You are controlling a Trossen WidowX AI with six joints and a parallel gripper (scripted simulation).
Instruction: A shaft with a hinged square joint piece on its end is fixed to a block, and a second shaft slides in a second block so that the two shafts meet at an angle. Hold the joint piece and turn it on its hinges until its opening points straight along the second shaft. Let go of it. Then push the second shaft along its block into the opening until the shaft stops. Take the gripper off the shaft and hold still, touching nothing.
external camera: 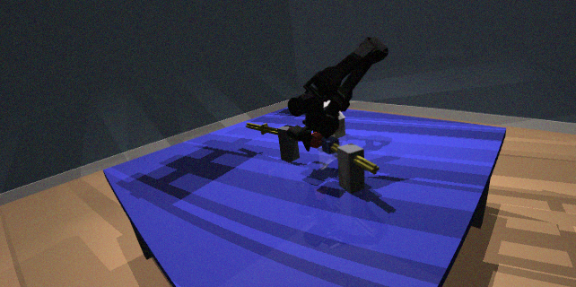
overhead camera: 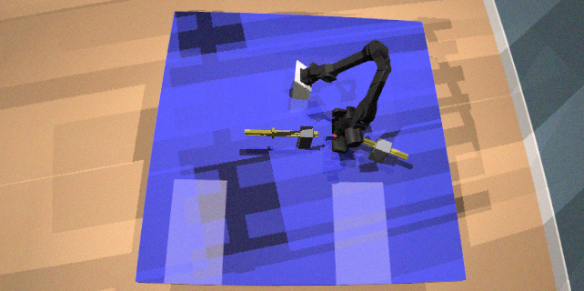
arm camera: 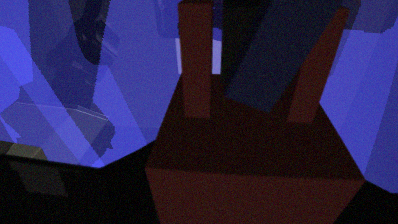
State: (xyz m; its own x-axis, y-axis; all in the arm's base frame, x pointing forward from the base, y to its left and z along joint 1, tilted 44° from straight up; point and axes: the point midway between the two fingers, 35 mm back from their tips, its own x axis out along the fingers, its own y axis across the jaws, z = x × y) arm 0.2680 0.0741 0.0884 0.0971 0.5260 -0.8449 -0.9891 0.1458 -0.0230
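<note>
Right now the red square joint piece is 3 cm to the left of my gripper tip and 4 cm above it.
</note>
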